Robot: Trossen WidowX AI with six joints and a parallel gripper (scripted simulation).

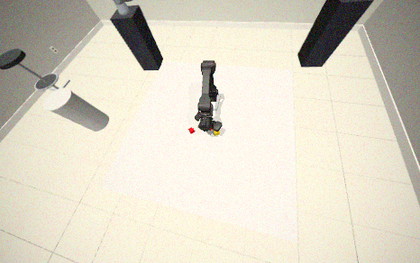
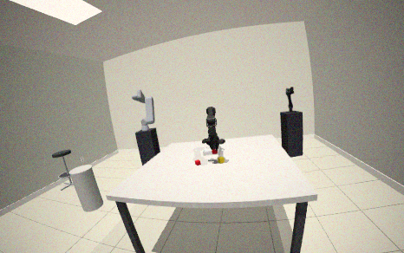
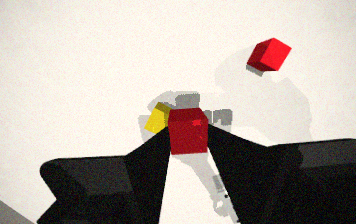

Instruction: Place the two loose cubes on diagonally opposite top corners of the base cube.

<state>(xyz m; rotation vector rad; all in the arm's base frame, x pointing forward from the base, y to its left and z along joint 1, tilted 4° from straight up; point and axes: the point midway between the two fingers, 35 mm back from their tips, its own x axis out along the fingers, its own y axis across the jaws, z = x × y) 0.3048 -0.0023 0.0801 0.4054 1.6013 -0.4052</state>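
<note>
The base cube lies 80 mm below my gripper tip and 40 mm to the left of it.
</note>
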